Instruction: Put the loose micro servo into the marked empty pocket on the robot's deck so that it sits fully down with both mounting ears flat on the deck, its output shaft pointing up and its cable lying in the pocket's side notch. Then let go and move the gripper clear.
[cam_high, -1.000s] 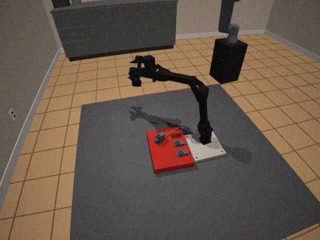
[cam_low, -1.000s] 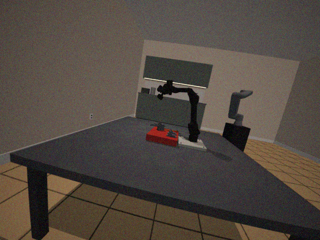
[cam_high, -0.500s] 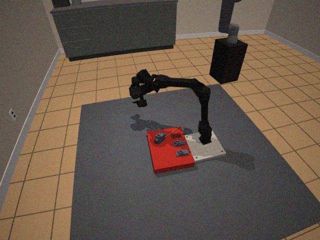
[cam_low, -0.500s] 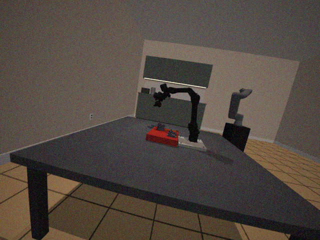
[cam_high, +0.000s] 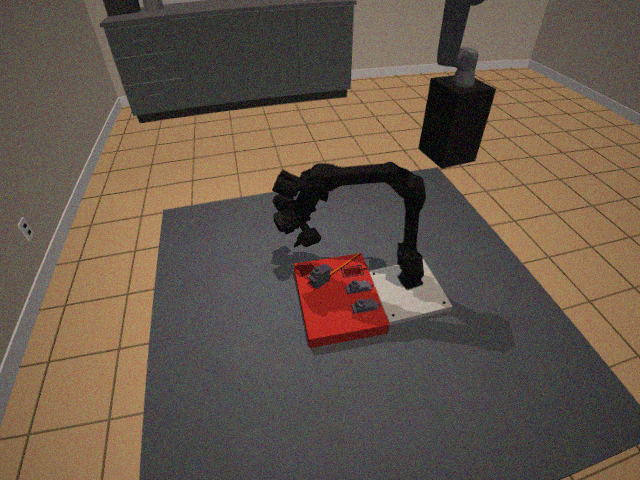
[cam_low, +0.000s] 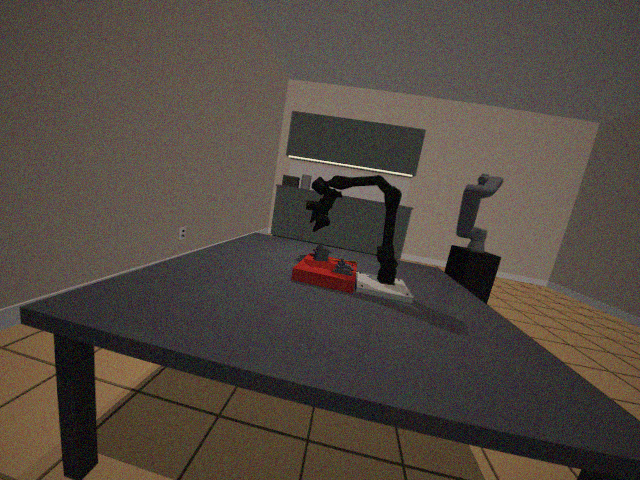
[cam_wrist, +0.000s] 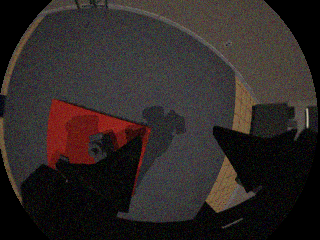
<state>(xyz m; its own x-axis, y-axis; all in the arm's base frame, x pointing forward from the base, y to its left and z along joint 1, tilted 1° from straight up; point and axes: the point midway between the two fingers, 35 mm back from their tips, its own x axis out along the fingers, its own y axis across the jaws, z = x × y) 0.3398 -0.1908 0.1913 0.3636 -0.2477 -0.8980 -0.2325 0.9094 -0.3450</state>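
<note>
Right now my gripper tip is 160 mm to the right of the red deck, 150 mm above it and 60 mm past it.
</note>
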